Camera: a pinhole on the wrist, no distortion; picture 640 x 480 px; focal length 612.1 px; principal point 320.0 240.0 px. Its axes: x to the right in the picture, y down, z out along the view. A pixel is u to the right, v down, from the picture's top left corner.
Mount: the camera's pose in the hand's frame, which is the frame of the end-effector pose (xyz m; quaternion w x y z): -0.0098 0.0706 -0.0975 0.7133 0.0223 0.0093 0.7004
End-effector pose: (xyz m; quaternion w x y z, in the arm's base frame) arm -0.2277 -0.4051 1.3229 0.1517 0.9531 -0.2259 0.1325
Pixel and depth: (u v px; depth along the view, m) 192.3 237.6 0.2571
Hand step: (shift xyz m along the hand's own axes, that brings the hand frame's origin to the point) 0.0016 0.0121 0.1583
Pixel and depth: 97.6 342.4 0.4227
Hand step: -0.0645 -0.0896 0.3251
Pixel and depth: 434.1 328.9 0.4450
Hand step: -0.0530 0.1463 0.3514
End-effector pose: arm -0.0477 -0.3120 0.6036 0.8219 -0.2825 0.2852 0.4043
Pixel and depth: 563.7 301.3 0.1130
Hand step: -0.0152 0.1137 0.0167
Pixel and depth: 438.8 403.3 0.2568
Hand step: -0.0659 0.1168 0.1630
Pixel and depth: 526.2 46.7 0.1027
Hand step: 0.0278 0.1027 0.0042
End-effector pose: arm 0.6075 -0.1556 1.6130 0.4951 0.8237 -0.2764 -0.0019
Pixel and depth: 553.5 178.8 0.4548
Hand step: 0.0591 0.2347 0.3578
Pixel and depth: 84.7 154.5 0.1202
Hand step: 0.0115 0.0219 0.0210
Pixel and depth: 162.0 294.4 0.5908
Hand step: -0.0388 -0.0920 0.4922
